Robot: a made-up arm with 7 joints.
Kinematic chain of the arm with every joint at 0, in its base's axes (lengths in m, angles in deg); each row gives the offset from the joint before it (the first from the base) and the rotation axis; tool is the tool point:
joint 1: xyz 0.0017 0.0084 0.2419 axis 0 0.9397 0.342
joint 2: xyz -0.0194 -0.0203 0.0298 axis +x
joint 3: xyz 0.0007 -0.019 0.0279 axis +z
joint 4: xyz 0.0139 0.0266 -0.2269 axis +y
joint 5: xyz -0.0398 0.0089 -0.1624 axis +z
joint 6: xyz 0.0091 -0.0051 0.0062 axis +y
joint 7: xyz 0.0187 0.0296 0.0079 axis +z
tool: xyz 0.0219 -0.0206 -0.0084
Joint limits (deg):
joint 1: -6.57..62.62
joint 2: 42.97..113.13
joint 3: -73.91..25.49
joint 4: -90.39..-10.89
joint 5: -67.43..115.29
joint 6: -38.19..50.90
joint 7: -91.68..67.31
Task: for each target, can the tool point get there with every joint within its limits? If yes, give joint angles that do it. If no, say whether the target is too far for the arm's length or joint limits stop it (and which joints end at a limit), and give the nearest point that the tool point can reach.
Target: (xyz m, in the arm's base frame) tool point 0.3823 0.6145 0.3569
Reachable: no: too far | nearest point 0.1678 0.3486 0.3397 | short by 0.342 m
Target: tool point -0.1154 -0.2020 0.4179
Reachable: no: joint limits stop it (at a limit: joint 1, joint 2, joint 3, joint 4, joint 5) | nearest point -0.1683 -0.0378 0.1050 | short by 0.357 m
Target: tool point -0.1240 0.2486 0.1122
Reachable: yes | joints 57.16 72.82 -48.38 -48.86 21.82 -0.34 -23.87
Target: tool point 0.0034 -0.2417 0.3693
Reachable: no: joint limits stop it (at a limit: joint 1, joint 2, joint 3, joint 4, joint 7) | nearest point 0.0905 0.1051 0.4436 | short by 0.365 m
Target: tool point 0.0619 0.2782 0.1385
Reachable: yes | joints 17.11 61.53 9.72 -58.20 10.06 14.22 -59.57
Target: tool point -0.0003 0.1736 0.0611
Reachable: yes | joints 24.74 71.43 -55.94 -75.99 -4.07 -26.72 -9.27
